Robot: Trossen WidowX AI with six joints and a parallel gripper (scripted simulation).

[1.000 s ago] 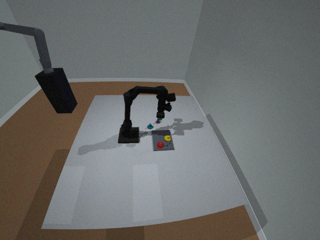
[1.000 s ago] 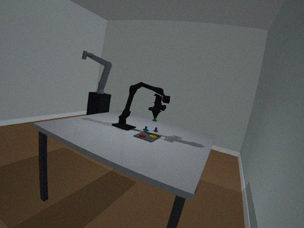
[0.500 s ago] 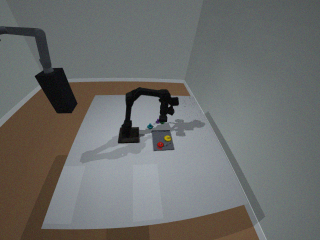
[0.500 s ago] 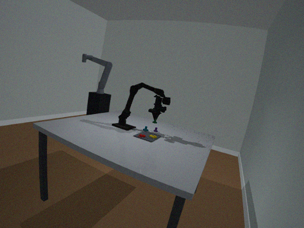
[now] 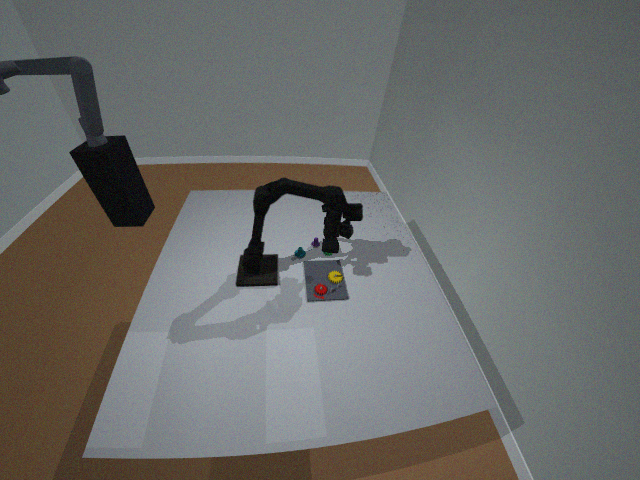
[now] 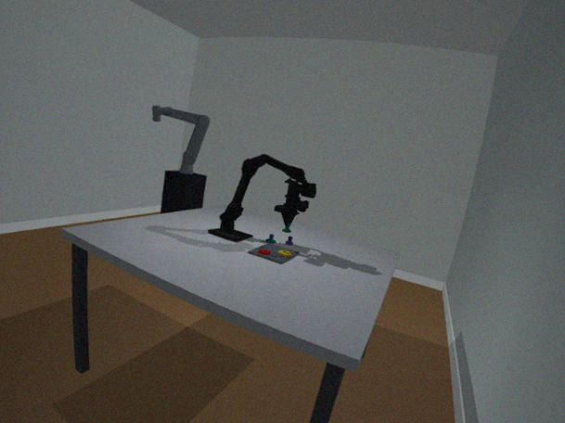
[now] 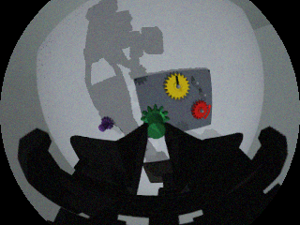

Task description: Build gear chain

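Now: gripper tip 130 mm to the left of the red gear, 110 mm above it and 30 mm past it. Also, from my gripper tip: green gear: 10 mm below; yellow gear: 110 mm below, 70 mm to the right, 40 mm ahead; teal gear: 110 mm below, 110 mm behind, 80 mm to the left.
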